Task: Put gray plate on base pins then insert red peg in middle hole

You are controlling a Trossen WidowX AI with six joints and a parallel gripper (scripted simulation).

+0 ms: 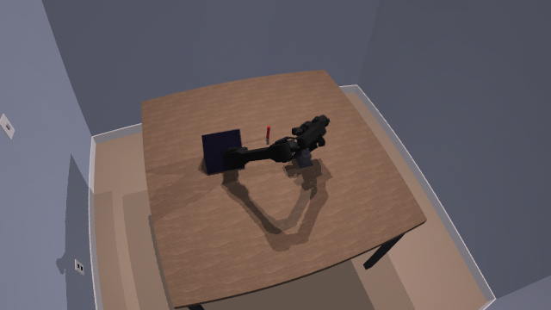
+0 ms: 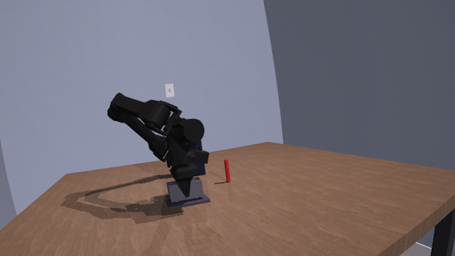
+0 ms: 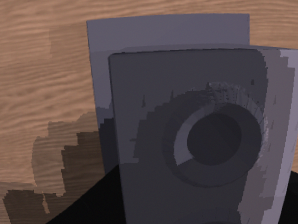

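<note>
Right now my gripper tip is 3 cm below the gray plate. Round my gripper tip: red peg (12 cm behind, 17 cm to the left, 2 cm above); then base (2 cm below).
</note>
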